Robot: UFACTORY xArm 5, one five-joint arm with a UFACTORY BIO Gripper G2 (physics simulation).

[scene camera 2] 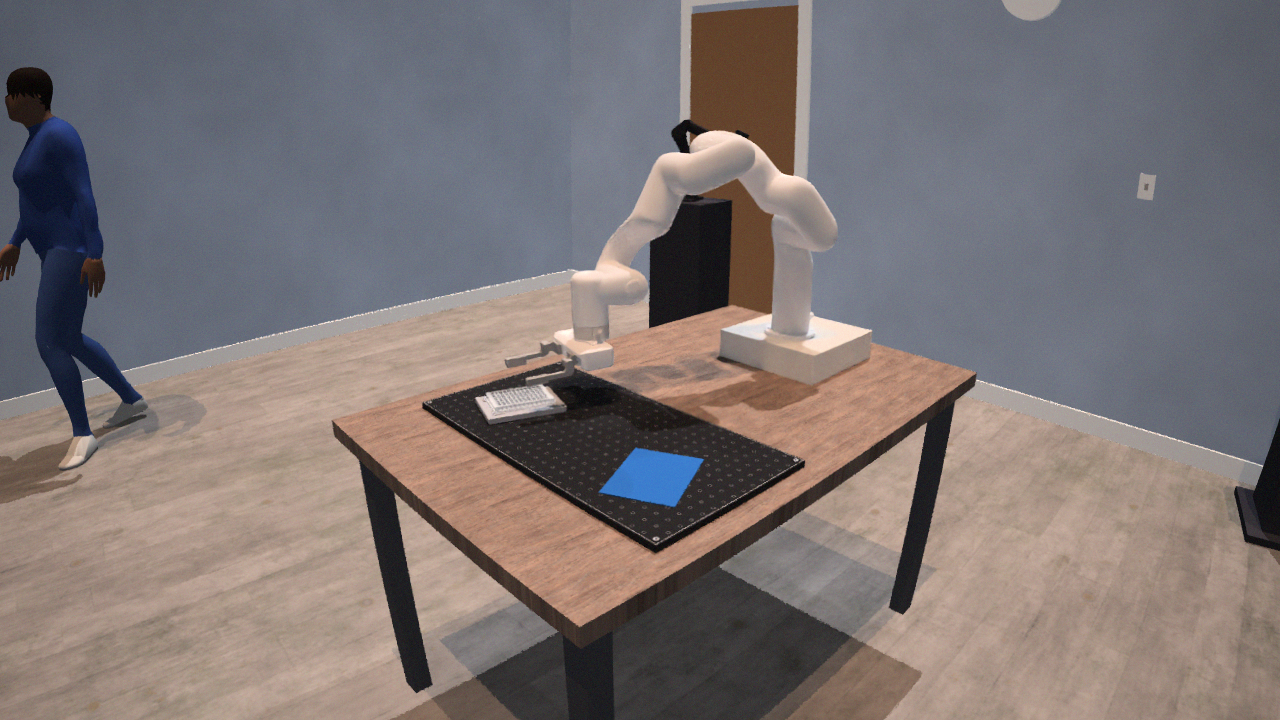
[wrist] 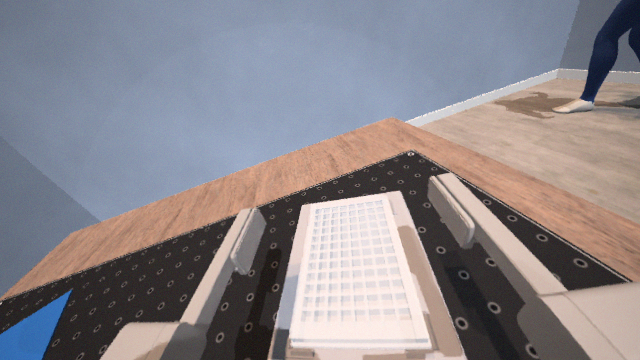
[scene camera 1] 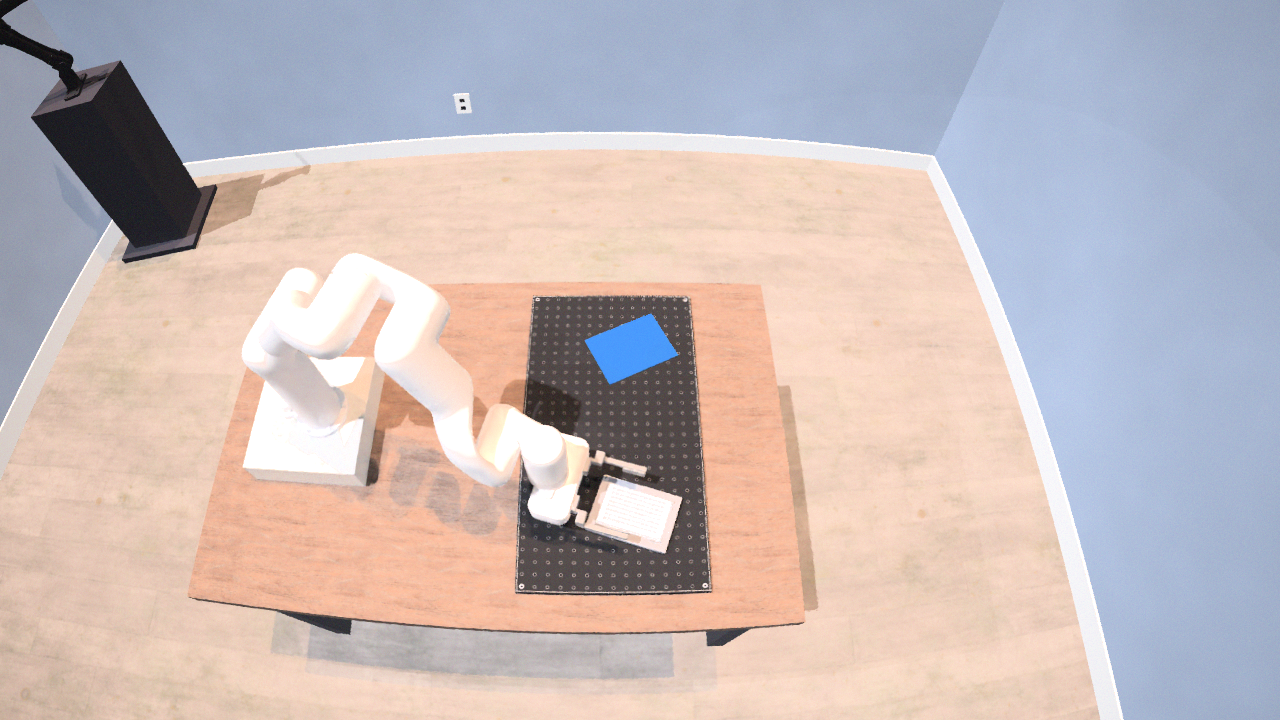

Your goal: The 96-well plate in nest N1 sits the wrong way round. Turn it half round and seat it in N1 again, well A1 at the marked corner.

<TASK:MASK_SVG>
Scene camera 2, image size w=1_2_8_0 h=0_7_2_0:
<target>my gripper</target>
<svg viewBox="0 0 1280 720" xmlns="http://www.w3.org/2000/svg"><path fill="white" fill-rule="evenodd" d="M614 349L611 345L604 342L610 337L610 334L604 339L584 341L576 339L573 336L573 329L556 332L552 343L547 341L540 342L541 349L539 352L505 358L505 365L507 368L526 365L526 360L544 357L549 351L554 351L556 354L562 354L566 357L562 358L562 365L565 367L564 371L527 377L525 379L526 386L531 387L549 383L549 380L571 376L575 365L585 371L611 367L614 365Z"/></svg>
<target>white 96-well plate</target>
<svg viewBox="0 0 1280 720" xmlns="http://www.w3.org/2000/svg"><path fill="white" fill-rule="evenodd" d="M556 404L555 398L542 384L488 392L485 396L485 400L494 414Z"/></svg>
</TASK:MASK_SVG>
